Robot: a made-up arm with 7 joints. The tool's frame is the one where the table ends. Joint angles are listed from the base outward.
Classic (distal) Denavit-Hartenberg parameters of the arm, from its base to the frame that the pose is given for. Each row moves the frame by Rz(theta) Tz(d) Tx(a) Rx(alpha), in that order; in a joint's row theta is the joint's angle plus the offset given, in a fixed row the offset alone. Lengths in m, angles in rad.
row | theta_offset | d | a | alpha
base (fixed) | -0.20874 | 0 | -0.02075 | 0
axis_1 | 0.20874 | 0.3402 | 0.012 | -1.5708
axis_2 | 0 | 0.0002 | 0.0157 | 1.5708
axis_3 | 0 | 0.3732 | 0.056 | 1.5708
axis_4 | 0 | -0.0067 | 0.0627 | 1.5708
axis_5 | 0 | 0.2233 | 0.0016 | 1.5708
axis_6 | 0 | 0.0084 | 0.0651 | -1.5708
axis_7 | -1.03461 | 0 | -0.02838 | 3.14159
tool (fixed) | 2.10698 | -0.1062 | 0 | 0
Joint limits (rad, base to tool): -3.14..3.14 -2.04..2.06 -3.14..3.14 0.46..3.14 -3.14..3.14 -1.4..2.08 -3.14..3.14
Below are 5 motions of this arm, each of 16 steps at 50 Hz.
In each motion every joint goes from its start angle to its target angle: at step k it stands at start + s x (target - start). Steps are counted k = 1, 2, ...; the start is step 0. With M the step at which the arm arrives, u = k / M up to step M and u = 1 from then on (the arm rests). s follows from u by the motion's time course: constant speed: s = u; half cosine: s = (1 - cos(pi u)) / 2; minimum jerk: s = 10 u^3 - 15 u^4 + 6 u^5.
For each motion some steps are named. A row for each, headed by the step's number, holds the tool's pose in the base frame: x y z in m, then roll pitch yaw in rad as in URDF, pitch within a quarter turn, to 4 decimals.
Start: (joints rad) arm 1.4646 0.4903 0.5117 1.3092 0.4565 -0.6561 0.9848
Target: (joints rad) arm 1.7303 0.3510 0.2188 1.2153 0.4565 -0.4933 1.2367
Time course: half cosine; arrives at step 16
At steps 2, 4, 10, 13, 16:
2: -0.1216 0.5499 0.5677 -1.4172 0.0103 -3.0292
4: -0.1285 0.5461 0.5690 -1.4045 0.0015 -3.0215
10: -0.1572 0.5248 0.5776 -1.3435 -0.0538 -2.9997
13: -0.1663 0.5151 0.5821 -1.3196 -0.0819 -2.9984
16: -0.1693 0.5114 0.5839 -1.3107 -0.0933 -2.9991

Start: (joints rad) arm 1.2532 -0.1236 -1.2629 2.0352 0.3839 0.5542 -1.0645
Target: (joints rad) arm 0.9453 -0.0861 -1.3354 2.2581 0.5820 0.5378 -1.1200
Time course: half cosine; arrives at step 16
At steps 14, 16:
14: 0.2270 -0.1401 0.9935 1.9974 0.9334 -1.3252
16: 0.2233 -0.1422 0.9953 2.0127 0.9301 -1.3240

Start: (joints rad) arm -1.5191 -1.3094 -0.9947 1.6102 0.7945 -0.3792 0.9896
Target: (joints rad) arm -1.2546 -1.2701 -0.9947 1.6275 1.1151 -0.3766 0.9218
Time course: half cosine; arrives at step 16
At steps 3, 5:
3: -0.3759 0.4084 0.6411 2.8697 -1.2109 0.1403
5: -0.3914 0.3923 0.6408 2.7994 -1.2140 0.2616

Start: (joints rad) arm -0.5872 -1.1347 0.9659 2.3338 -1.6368 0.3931 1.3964
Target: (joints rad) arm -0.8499 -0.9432 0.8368 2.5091 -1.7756 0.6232 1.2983
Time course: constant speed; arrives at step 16
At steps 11, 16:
11: -0.2309 0.4374 0.8446 3.0484 -0.2080 -0.4985
16: -0.1999 0.4181 0.8763 -3.0832 -0.2040 -0.6498

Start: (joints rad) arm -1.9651 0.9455 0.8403 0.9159 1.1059 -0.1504 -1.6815
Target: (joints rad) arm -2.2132 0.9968 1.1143 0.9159 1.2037 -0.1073 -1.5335
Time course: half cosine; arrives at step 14
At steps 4, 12, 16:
4: 0.0129 -0.4669 0.2324 -0.4149 0.4526 2.0830
12: -0.0059 -0.4603 0.2582 -0.6799 0.4581 1.7696
16: -0.0072 -0.4599 0.2604 -0.6971 0.4566 1.7499

